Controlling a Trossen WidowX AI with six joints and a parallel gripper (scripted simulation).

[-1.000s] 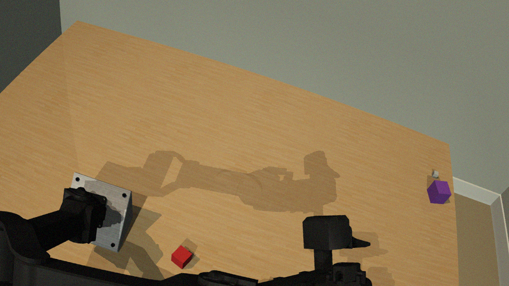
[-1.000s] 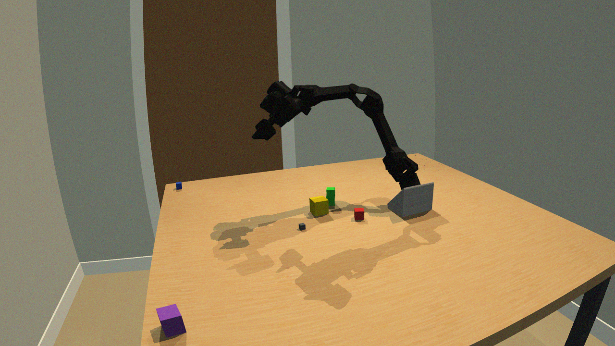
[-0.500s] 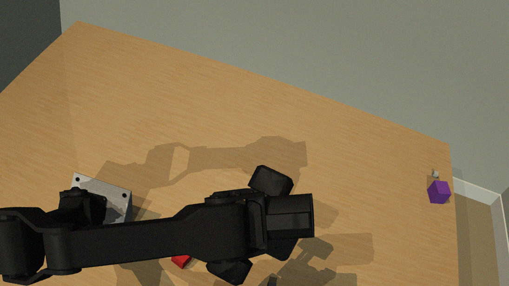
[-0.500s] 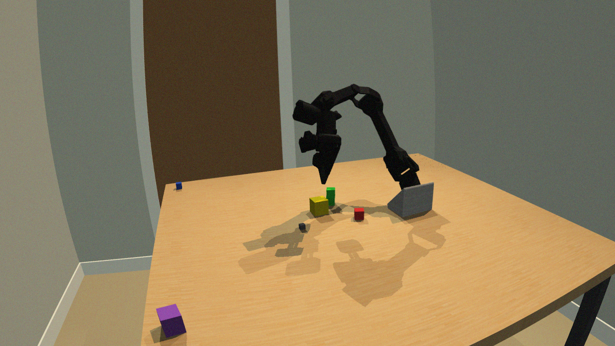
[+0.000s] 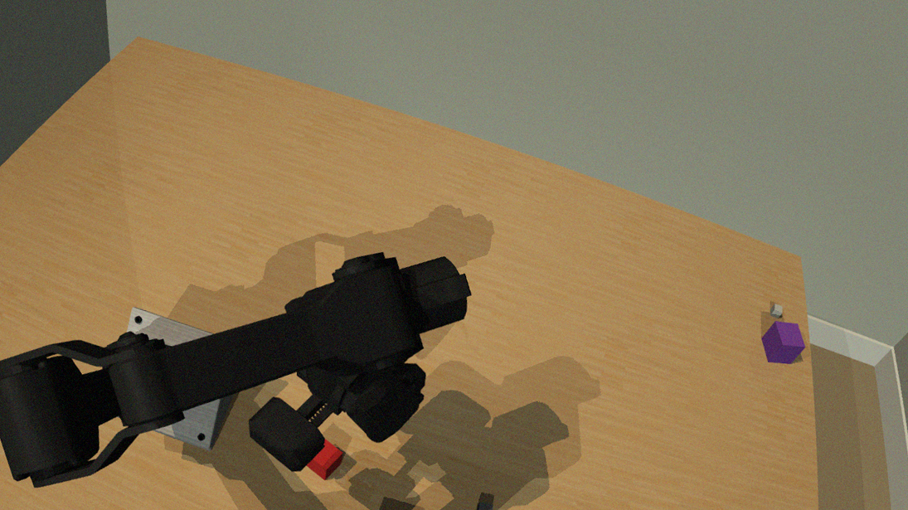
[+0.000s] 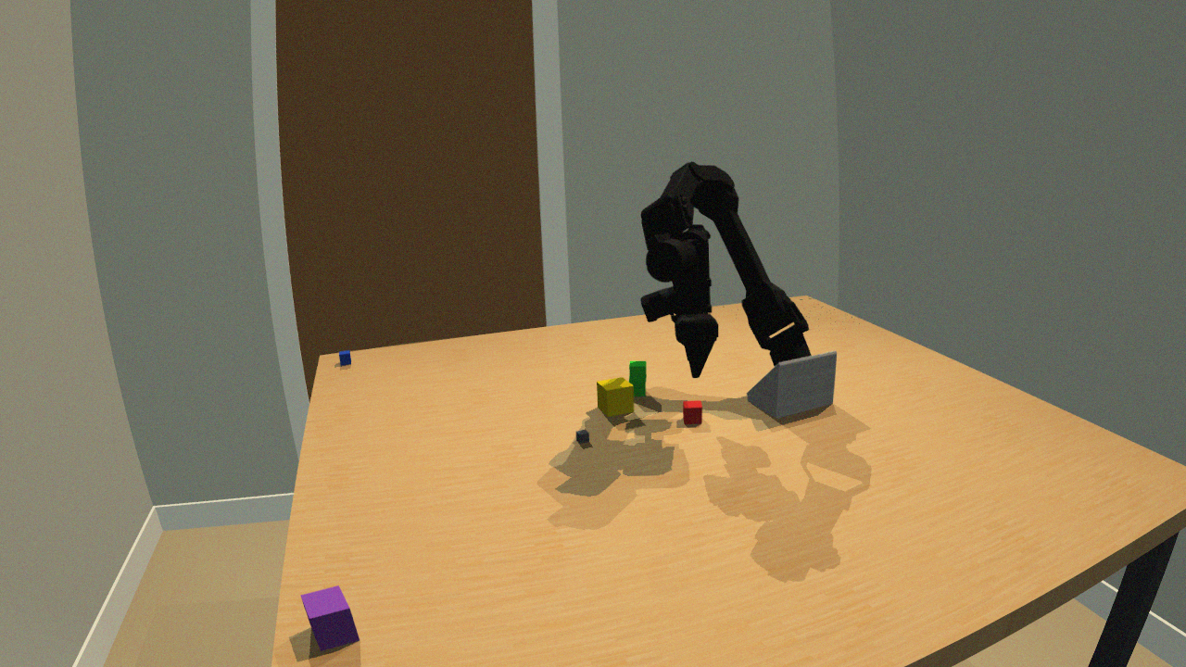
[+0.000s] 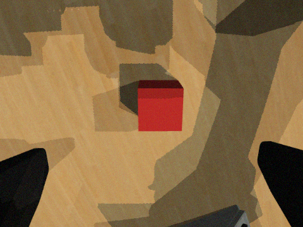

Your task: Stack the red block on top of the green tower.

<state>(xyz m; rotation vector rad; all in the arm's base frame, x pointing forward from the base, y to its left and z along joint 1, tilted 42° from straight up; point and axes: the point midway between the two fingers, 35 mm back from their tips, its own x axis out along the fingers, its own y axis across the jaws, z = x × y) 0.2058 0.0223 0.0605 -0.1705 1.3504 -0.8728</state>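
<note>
My gripper tip is now 8 cm above the red block. Also, from my gripper tip: yellow cube 11 cm to the right, 8 cm ahead, 7 cm below; purple cube 62 cm ahead, 33 cm to the left, 7 cm below; small dark block 18 cm ahead, 8 cm below, 2 cm to the right.
</note>
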